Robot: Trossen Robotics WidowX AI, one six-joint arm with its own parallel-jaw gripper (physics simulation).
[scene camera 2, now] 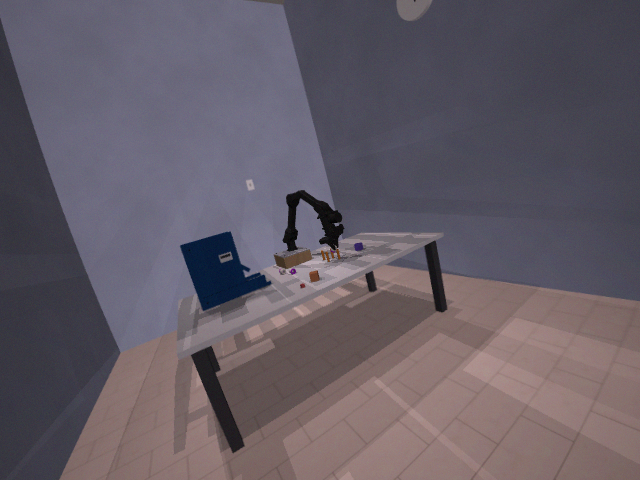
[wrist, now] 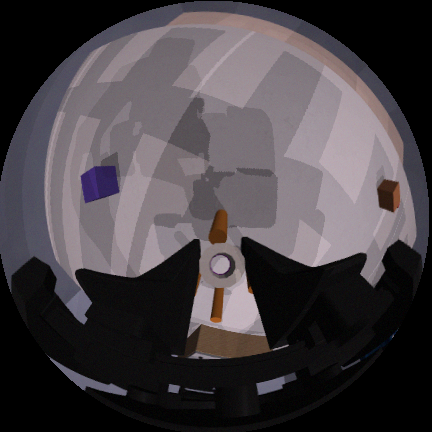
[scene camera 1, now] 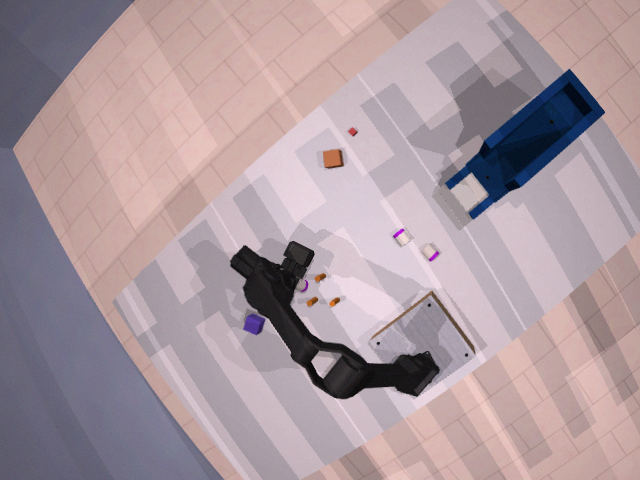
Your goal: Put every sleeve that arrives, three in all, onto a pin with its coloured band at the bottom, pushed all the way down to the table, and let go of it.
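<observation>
My gripper (scene camera 1: 298, 283) (scene camera 2: 333, 247) (wrist: 220, 243) is shut on a white sleeve (scene camera 1: 301, 285) (wrist: 205, 264), held above the table among the orange pins. The sleeve's purple band (scene camera 1: 306, 285) (scene camera 2: 332, 251) is at its lower end, away from the gripper. Table shows through its hole in the wrist view, with no pin in it. Several upright pins surround it: one pin (wrist: 219, 226) beyond, another pin (wrist: 216, 306) on the near side, and slivers at both sides. In scene camera 1, three pins (scene camera 1: 320, 277) (scene camera 1: 312, 301) (scene camera 1: 334, 301) show. Two more sleeves (scene camera 1: 403, 238) (scene camera 1: 429, 251) lie on their sides on the table.
A blue chute (scene camera 1: 563, 146) (scene camera 2: 211, 268) with a pale pad (scene camera 1: 468, 192) stands at one end. A wooden box (scene camera 1: 454, 322) (scene camera 2: 294, 258) (wrist: 230, 342) is near the arm's base. A purple cube (scene camera 1: 253, 324) (scene camera 2: 358, 246) (wrist: 100, 184), an orange cube (scene camera 1: 332, 158) (scene camera 2: 313, 276) (wrist: 388, 195) and a small red cube (scene camera 1: 352, 131) (scene camera 2: 302, 285) lie on the table.
</observation>
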